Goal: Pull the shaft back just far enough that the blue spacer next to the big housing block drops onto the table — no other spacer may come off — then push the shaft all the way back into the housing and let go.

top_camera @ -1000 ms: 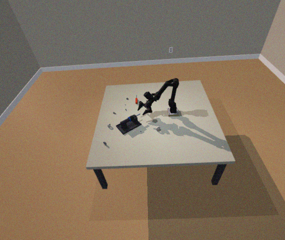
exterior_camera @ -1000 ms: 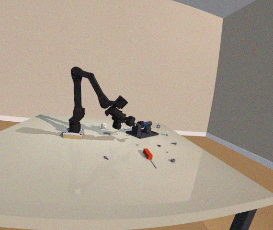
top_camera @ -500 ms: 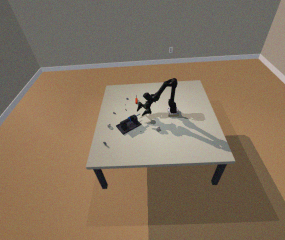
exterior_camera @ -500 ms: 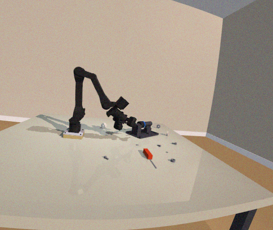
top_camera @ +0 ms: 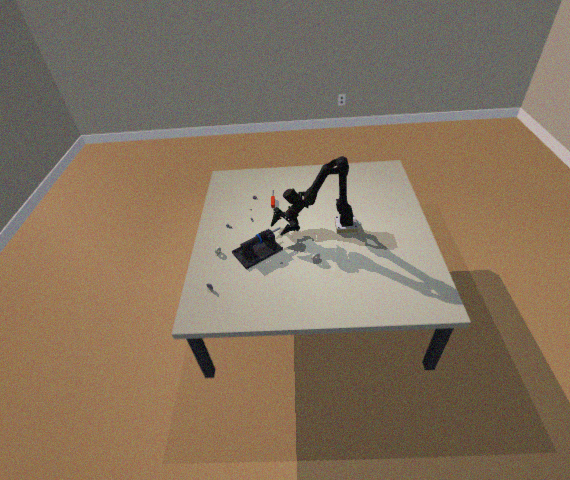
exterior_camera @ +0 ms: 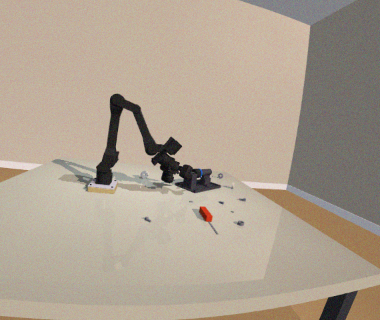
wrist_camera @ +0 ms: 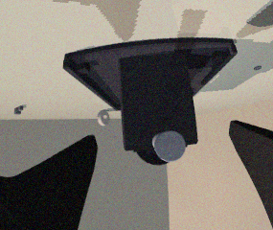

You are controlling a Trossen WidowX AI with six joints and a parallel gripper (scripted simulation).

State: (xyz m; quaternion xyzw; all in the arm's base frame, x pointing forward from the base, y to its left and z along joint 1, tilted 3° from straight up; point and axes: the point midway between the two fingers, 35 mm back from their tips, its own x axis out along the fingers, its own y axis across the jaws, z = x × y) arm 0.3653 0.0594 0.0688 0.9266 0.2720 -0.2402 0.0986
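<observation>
My gripper tip is 6 cm short of the grey shaft, 4 cm to the right of it and 1 cm below it. Also, from my gripper tip: blue spacer 9 cm ahead, 6 cm to the left; then pale ring 20 cm behind, 16 cm to the left, 5 cm below.
</observation>
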